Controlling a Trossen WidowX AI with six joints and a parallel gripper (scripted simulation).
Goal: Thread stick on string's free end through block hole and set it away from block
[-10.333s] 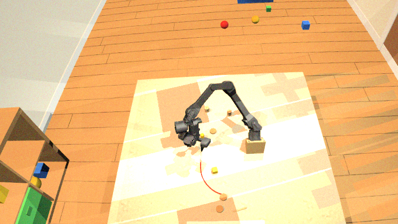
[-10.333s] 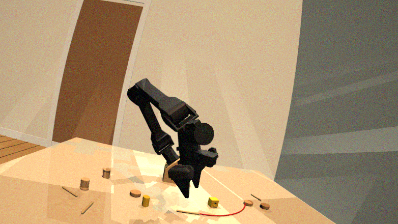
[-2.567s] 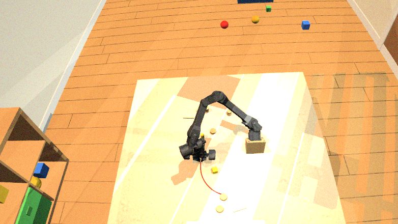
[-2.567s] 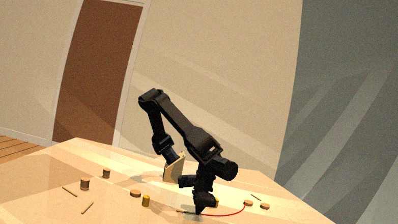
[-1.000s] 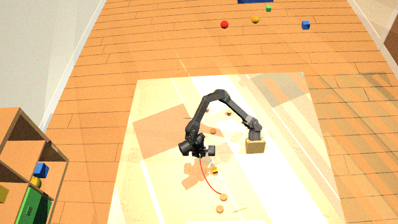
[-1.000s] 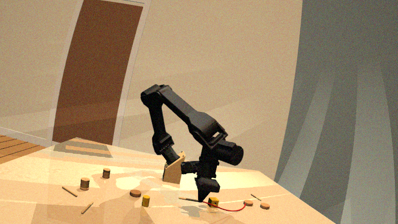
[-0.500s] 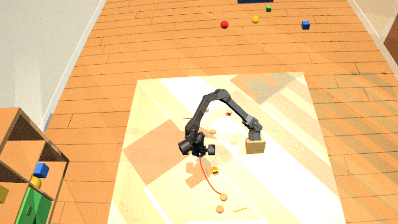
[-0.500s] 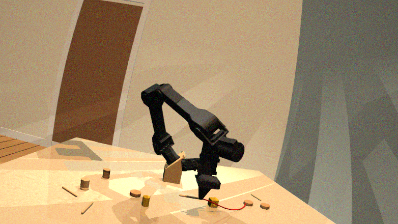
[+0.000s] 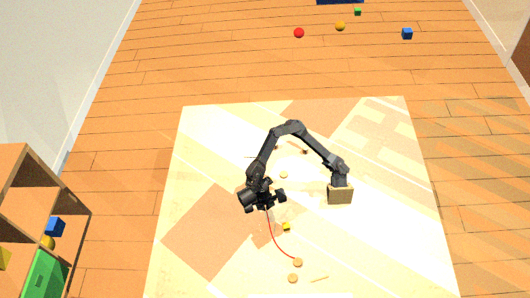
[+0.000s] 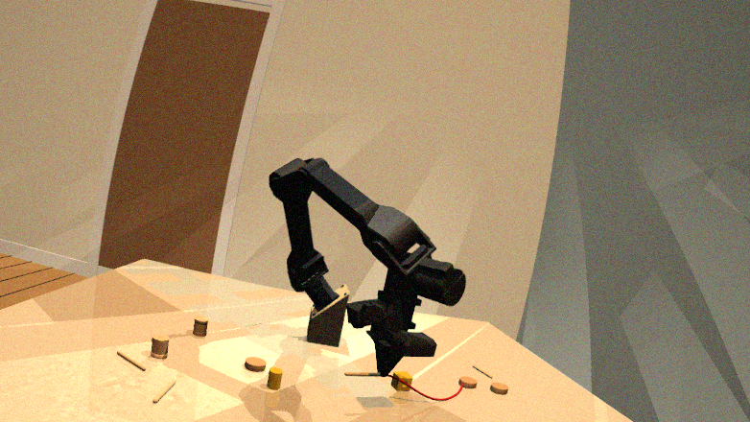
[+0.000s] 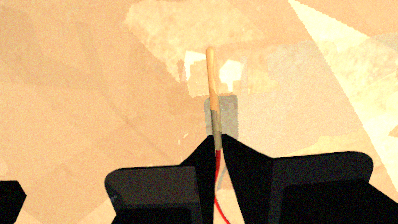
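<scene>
The thin wooden stick is 2 cm to the right of my gripper tip. From my gripper tip the other things lie so: yellow cylinder (3 cm behind, 18 cm to the right, 4 cm below); then round button (11 cm behind, 24 cm to the left, 5 cm below); then yellow wooden block (8 cm behind, 7 cm to the left, 4 cm below).
</scene>
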